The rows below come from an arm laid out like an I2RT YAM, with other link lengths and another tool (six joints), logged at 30 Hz.
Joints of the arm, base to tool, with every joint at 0 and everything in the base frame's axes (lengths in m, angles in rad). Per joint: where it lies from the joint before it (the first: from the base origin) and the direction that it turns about. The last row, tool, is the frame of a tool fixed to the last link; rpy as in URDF.
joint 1: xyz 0.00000 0.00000 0.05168 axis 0 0 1
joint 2: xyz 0.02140 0.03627 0.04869 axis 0 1 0
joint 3: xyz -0.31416 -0.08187 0.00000 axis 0 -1 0
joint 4: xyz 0.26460 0.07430 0.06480 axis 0 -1 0
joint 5: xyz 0.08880 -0.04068 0.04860 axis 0 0 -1
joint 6: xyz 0.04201 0.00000 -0.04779 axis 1 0 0
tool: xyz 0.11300 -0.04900 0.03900 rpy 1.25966 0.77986 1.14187
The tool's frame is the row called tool.
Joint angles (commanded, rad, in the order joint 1, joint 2, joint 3, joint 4, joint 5, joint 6), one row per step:
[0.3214, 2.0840, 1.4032, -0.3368, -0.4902, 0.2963]
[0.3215, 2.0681, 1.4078, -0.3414, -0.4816, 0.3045]
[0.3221, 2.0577, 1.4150, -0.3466, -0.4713, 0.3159]
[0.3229, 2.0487, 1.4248, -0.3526, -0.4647, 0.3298]
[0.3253, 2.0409, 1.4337, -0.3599, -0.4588, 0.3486]
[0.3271, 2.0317, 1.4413, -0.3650, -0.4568, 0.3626]
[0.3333, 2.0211, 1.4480, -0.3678, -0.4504, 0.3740]
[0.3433, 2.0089, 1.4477, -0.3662, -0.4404, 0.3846]
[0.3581, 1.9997, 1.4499, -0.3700, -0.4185, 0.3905]
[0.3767, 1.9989, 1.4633, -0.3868, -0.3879, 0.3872]
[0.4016, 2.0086, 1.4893, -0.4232, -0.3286, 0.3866]
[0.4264, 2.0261, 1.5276, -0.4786, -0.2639, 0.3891]
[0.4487, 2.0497, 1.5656, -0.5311, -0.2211, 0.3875]
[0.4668, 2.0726, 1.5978, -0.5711, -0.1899, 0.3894]
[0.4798, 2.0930, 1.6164, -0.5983, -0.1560, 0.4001]
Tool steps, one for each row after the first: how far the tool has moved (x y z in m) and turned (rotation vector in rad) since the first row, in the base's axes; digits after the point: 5 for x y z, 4 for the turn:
[0.00134, -0.00116, 0.00947, 0.0006, -0.0125, -0.0106]
[0.00290, -0.00230, 0.01673, -0.0002, -0.0203, -0.0241]
[0.00456, -0.00268, 0.02415, 0.0031, -0.0260, -0.0373]
[0.00508, -0.00243, 0.03017, 0.0076, -0.0255, -0.0522]
[0.00561, -0.00176, 0.03705, 0.0146, -0.0288, -0.0619]
[0.00576, 0.00077, 0.04479, 0.0186, -0.0374, -0.0678]
[0.00425, 0.00446, 0.05121, 0.0196, -0.0467, -0.0714]
[0.00230, 0.00893, 0.05623, 0.0083, -0.0568, -0.0737]
[0.00097, 0.01460, 0.05959, -0.0162, -0.0659, -0.0704]
[-0.00039, 0.01904, 0.05934, -0.0684, -0.0674, -0.0787]
[-0.00217, 0.02223, 0.05740, -0.1308, -0.0578, -0.0905]
[-0.00451, 0.02765, 0.05284, -0.1808, -0.0415, -0.0875]
[-0.00619, 0.03278, 0.04810, -0.2184, -0.0268, -0.0849]
[-0.00804, 0.03388, 0.04109, -0.2550, -0.0107, -0.0954]

